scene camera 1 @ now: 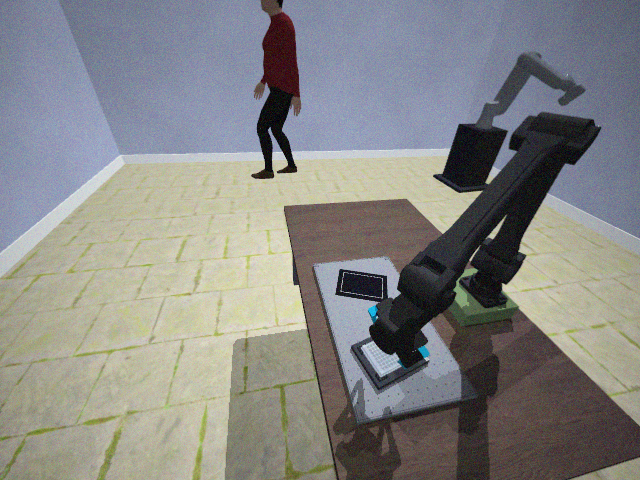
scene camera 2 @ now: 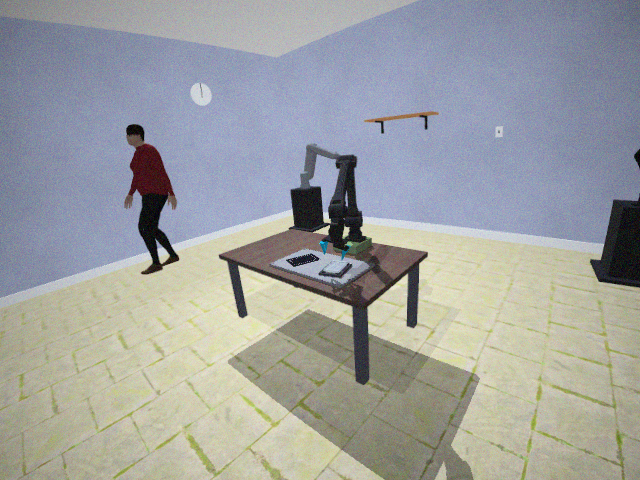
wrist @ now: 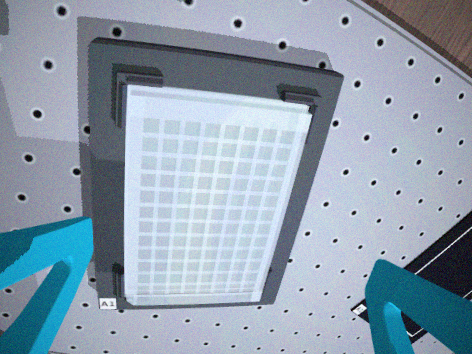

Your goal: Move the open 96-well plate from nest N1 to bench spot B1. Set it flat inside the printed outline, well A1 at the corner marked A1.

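Frame: origin at the arm's base, x ahead, y left, z up, level; centimetres.
Seen in the pictures: gripper, fingertip midpoint: [scene camera 2: 333, 256] [wrist: 232, 256]; arm's base at its link origin: [scene camera 1: 481, 291] [scene camera 2: 355, 239].
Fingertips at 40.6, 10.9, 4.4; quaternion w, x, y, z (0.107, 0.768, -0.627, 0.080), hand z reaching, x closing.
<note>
Offsets run from my fingertips to a thing's middle, as dx, dy, dz. "*": to the spot under its first point. Level surfaces: height alone.
The white 96-well plate @[-2.7, -0.8, -6.5] [scene camera 1: 379, 359] [scene camera 2: 336, 267] [wrist: 210, 190] lies flat in the dark grey nest N1 @[-2.8, -1.0, -7.6] [scene camera 1: 369, 366] [wrist: 106, 190], between its corner brackets. The nest's A1 label @[* -11.2, +3.1, -7.2] [wrist: 107, 303] is at its lower left corner in the wrist view. My gripper [scene camera 1: 399, 333] [scene camera 2: 333, 255] [wrist: 232, 256] is open and empty. Its cyan fingers are above the plate, one toward each long side, near the plate's A1 end in the wrist view. The black bench spot B1 @[* -5.9, -26.1, -8.3] [scene camera 1: 361, 285] [scene camera 2: 302, 259] [wrist: 450, 270] has a white outline. A small label @[* -10.8, -17.7, -8.2] [wrist: 359, 309] marks one corner; a finger partly hides the spot in the wrist view.
The nest and B1 are on a grey perforated board [scene camera 1: 336, 320] [wrist: 325, 235] on the brown table @[dz -9.7] [scene camera 1: 351, 227] [scene camera 2: 392, 253]. The arm's green base block [scene camera 1: 478, 312] [scene camera 2: 361, 245] is beside the board. A person in red [scene camera 1: 281, 56] [scene camera 2: 149, 170] is beyond the table.
</note>
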